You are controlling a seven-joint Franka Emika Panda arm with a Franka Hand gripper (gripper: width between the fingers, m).
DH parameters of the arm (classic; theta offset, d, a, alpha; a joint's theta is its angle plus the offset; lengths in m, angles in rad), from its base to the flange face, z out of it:
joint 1: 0 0.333 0 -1.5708
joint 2: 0 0 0 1.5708
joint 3: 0 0.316 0.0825 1.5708
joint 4: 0 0 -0.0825 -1.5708
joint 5: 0 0.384 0 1.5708
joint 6: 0 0 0.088 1.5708
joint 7: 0 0.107 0 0
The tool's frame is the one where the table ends.
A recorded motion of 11 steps. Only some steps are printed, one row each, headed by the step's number.
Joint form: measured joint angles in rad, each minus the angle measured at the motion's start. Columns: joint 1, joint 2, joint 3, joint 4, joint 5, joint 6, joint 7.
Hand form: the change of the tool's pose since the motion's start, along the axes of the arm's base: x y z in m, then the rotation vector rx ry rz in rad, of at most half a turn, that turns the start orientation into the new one. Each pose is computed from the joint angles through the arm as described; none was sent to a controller.
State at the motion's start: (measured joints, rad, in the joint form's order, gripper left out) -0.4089 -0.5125 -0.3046 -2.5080 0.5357 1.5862 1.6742
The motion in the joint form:
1: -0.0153 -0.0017 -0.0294 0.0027 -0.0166 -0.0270 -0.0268
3: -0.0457 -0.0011 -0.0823 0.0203 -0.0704 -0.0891 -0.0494
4: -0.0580 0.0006 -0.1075 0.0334 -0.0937 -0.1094 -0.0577
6: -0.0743 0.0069 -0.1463 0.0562 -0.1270 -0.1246 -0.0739
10: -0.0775 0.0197 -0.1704 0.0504 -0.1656 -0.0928 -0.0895
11: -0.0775 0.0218 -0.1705 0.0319 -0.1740 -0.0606 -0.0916
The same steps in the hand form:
1: -0.0115 -0.0113 -0.0006 0.0136 -0.0072 0.0000
3: -0.0352 -0.0334 0.0003 0.0278 0.0111 -0.0060
4: -0.0454 -0.0448 0.0022 0.0280 0.0148 -0.0161
6: -0.0600 -0.0637 0.0051 0.0181 0.0124 -0.0381
10: -0.0674 -0.0756 -0.0048 -0.0118 0.0230 -0.0519
11: -0.0674 -0.0759 -0.0130 -0.0265 0.0270 -0.0597

